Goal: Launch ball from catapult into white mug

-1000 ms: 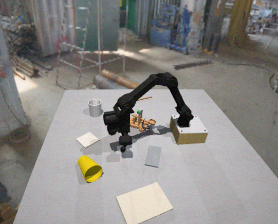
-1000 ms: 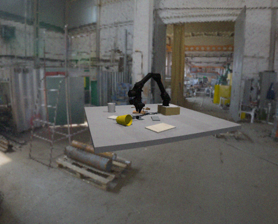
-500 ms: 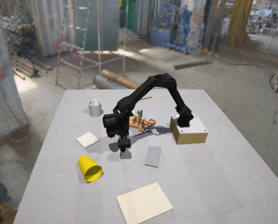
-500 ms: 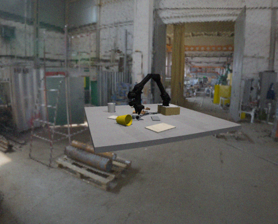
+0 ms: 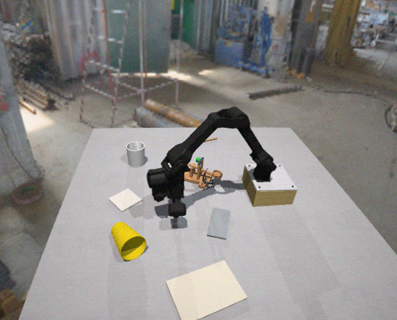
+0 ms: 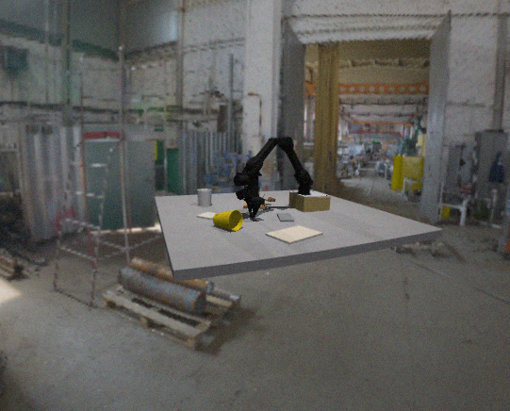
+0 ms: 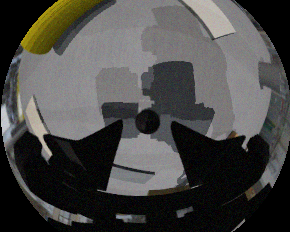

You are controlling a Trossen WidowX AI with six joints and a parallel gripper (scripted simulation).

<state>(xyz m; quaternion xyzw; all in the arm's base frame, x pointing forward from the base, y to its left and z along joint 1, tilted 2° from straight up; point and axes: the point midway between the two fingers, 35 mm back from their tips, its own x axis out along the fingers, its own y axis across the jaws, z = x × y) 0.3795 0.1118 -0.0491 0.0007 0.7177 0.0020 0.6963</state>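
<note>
The black ball lies 10 mm below my gripper tip. Also, from my gripper tip: wooden catapult: 140 mm behind, 200 mm to the right, 30 mm above; then grey tile: 170 mm behind, 50 mm to the left, 20 mm below; then white tile: 210 mm ahead, 100 mm to the right, 20 mm below.
</note>
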